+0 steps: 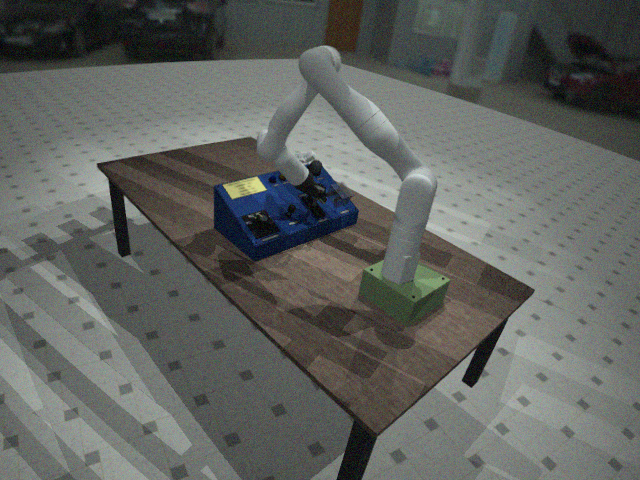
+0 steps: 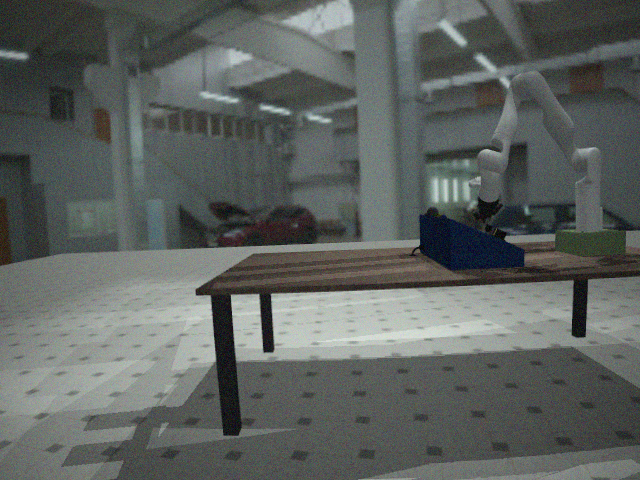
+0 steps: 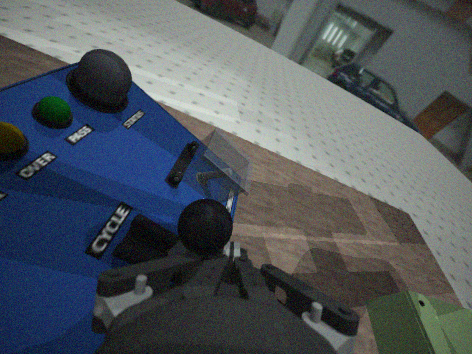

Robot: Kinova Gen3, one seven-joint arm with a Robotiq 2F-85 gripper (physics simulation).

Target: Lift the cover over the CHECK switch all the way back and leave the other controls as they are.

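Pixels of known places: gripper, fingertip midpoint: [image 1: 324, 201] [image 2: 485, 222] [image 3: 230, 251]; arm's base, link origin: [image 1: 396, 273] [image 2: 588, 231].
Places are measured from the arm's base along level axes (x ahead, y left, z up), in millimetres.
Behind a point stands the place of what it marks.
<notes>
A blue control panel [image 1: 237, 221] {x 435, y 327, z 11 mm} [image 2: 466, 248] {x 531, y 345, z -19 mm} [image 3: 101, 168] {x 559, y -11, z 42 mm} stands on the wooden table [image 1: 347, 333] {x -75, y 218, z -91 mm} [image 2: 318, 271] {x 1038, y 349, z -91 mm} [image 3: 326, 218] {x 180, y -272, z -91 mm}. At its right edge a clear hinged cover [image 3: 227, 158] {x 458, y -97, z 61 mm} [image 1: 341, 190] {x 450, y -99, z 57 mm} stands tilted over a small grey toggle [image 3: 209, 175]. The switch's label is hidden. My gripper [image 3: 230, 251] {x 410, y 1, z 45 mm} [image 1: 316, 202] {x 410, y 1, z 45 mm} [image 2: 493, 230] {x 410, y 1, z 45 mm} is shut and empty. It sits low over the panel, just behind a black ball lever knob [image 3: 204, 225] {x 443, y 23, z 101 mm}, a short way from the cover and apart from it.
On the panel are a black STATUS dome [image 3: 99, 79] {x 607, y -64, z 96 mm} [image 1: 314, 167] {x 603, y -67, z 93 mm}, a green PASS button [image 3: 62, 112] {x 603, y -18, z 78 mm}, a CYCLE label [image 3: 108, 230] {x 515, y 30, z 26 mm} and a yellow plate [image 1: 244, 187] {x 565, y 247, z 66 mm}. The arm's green base [image 1: 404, 290] {x -75, y 33, z 1 mm} stands at the table's right.
</notes>
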